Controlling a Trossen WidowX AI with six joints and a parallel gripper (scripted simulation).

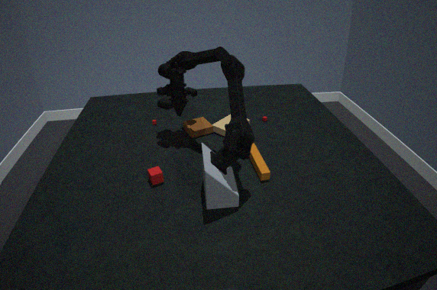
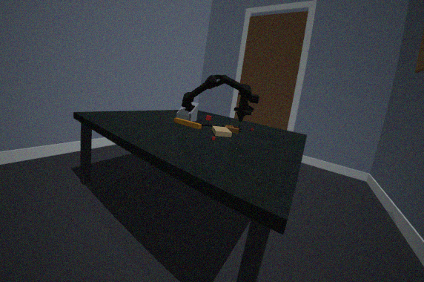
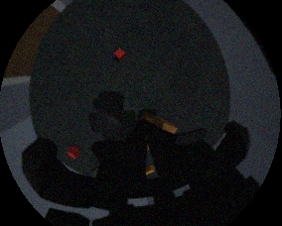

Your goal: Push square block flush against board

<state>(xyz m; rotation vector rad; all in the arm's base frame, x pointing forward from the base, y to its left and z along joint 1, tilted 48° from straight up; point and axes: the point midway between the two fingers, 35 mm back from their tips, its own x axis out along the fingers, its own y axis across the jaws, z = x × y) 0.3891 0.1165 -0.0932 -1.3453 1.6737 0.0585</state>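
Now: gripper tip 8 cm to the left of the brown block, 5 cm above it and 2 cm past it. The rest, counted from my gripper tip: red cube: 35 cm behind, 6 cm to the left, 4 cm below; orange board: 29 cm to the right, 26 cm behind, 5 cm below; tan flat block: 22 cm to the right, 5 cm below, 1 cm behind.
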